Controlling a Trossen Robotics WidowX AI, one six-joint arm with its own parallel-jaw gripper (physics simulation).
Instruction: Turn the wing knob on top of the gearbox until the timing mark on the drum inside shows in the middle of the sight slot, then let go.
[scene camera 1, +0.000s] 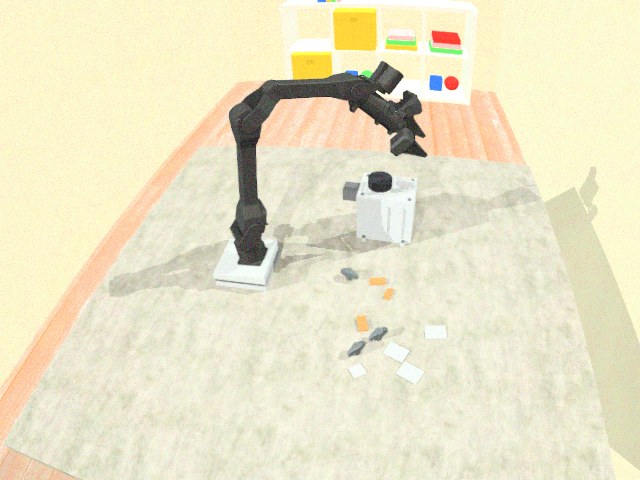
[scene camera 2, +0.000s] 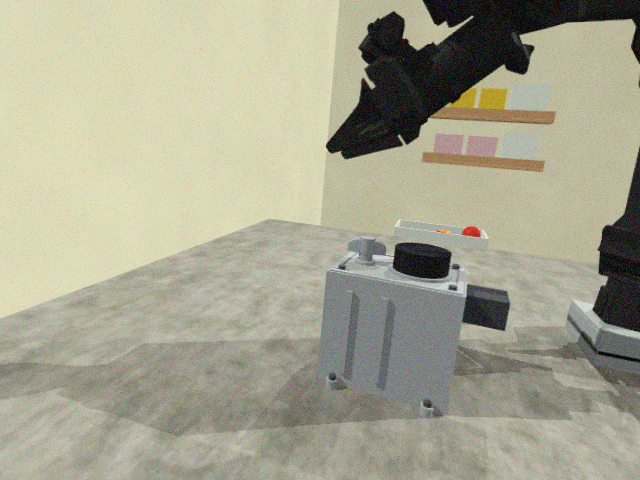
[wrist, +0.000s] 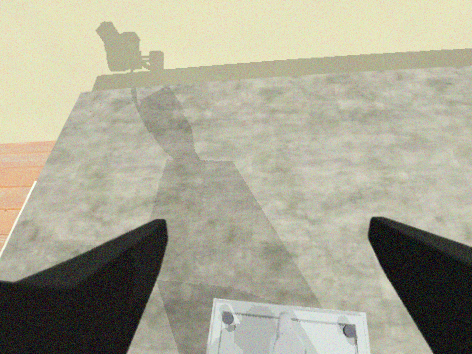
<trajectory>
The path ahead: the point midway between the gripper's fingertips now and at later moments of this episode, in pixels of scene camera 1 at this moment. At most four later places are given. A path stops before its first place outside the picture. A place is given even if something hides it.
The gripper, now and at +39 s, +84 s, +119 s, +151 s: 425, 146; 411, 168; 365, 186; 339, 163; 354, 189
</trajectory>
